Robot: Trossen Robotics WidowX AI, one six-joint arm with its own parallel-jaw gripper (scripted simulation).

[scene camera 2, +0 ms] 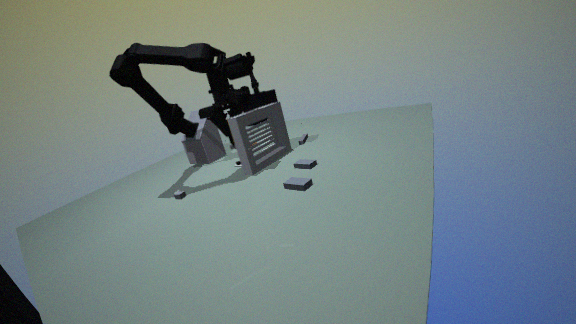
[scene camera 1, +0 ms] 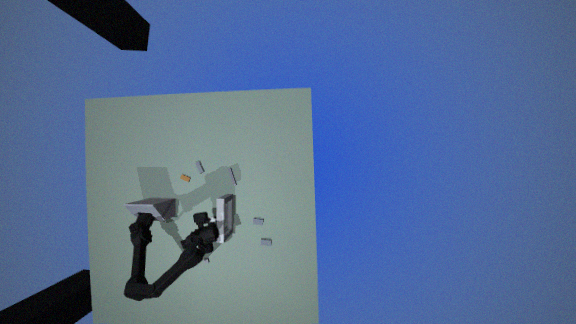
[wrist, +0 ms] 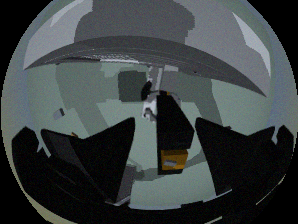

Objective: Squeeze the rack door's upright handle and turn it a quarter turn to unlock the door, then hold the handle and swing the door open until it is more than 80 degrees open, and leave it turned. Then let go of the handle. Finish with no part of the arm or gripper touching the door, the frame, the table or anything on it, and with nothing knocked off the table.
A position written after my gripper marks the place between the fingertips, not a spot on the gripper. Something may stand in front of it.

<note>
My gripper (scene camera 2: 233, 133) is open and holds nothing. Further things: a grey rack (wrist: 225, 42).
My gripper also shows in the wrist view (wrist: 166, 122).
</note>
